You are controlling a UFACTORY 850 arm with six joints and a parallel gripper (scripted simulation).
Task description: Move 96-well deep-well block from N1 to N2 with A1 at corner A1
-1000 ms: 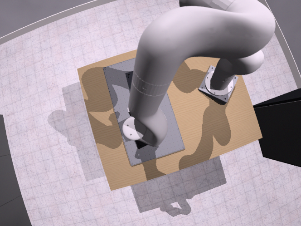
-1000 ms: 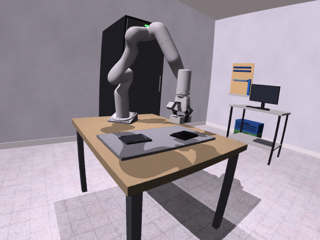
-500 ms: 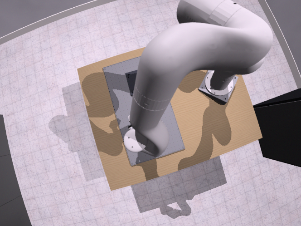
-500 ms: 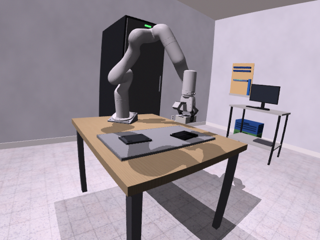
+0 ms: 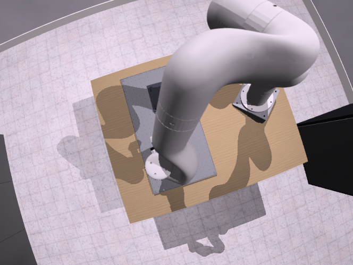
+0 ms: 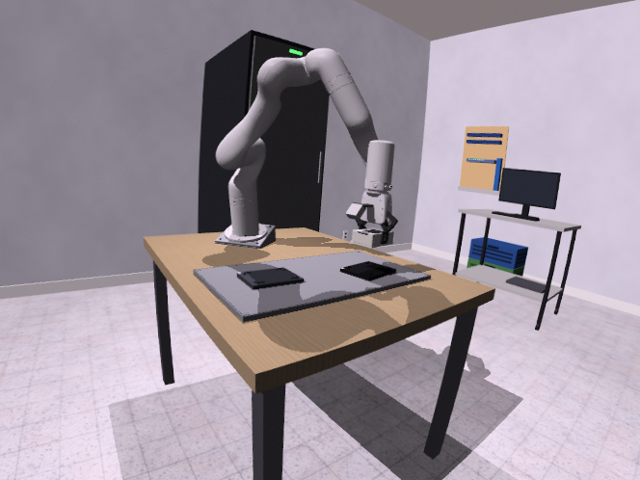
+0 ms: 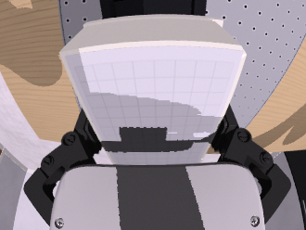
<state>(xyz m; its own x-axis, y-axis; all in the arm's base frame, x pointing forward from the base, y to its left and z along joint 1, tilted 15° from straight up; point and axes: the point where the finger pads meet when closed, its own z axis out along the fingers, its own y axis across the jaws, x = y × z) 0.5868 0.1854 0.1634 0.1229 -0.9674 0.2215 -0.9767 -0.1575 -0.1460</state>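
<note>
The plate nest N2 is 11 cm below my hand. The rest, counted from my hand: plate nest N1: 34 cm to the right, 11 cm below, 8 cm behind; then white deep-well block: right at my hand.
</note>
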